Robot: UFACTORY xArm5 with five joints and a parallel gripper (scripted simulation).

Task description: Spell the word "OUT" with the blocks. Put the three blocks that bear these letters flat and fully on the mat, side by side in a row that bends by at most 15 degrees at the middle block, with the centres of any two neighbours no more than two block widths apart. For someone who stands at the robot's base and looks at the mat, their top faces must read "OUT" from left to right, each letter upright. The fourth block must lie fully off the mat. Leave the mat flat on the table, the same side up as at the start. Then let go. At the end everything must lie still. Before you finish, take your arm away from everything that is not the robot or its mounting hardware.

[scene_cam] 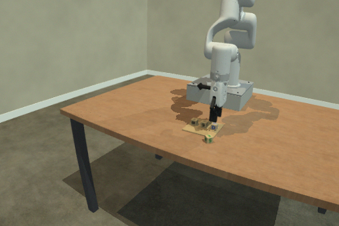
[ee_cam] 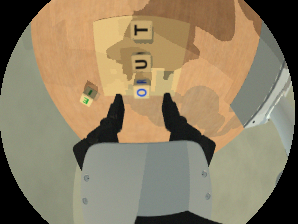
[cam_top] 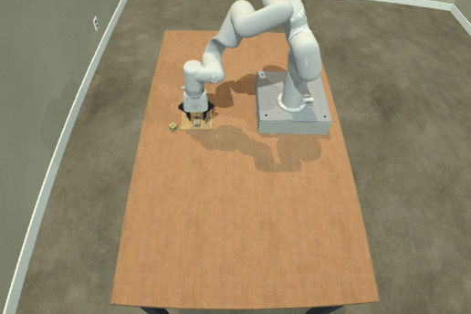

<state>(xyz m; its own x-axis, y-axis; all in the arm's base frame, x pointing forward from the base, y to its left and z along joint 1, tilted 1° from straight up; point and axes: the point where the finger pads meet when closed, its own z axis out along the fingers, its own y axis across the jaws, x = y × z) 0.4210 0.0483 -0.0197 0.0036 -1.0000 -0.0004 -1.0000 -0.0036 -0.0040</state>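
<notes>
My gripper is now 5 cm to the left of the U block and 5 cm above it. Round my hand: tan mat: 5 cm to the right, 7 cm below.
</notes>
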